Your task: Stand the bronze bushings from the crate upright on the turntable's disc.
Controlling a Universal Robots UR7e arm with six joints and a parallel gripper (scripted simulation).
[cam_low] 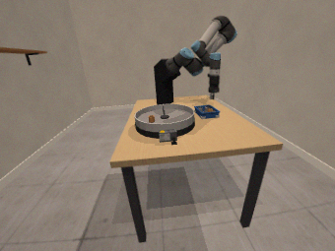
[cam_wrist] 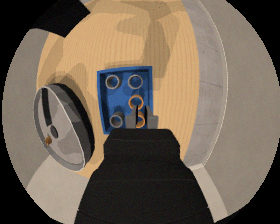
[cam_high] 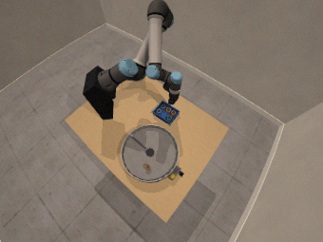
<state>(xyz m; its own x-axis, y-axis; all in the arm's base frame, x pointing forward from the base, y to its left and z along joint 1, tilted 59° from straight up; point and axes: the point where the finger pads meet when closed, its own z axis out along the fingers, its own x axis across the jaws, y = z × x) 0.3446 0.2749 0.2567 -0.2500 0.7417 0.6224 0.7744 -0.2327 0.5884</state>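
Now: hand 12 cm above the blue crate, 4 cm to the left of it and 1 cm short of it. Also, from my hand: grey turntable disc 34 cm to the right, 24 cm ahead, 9 cm below.
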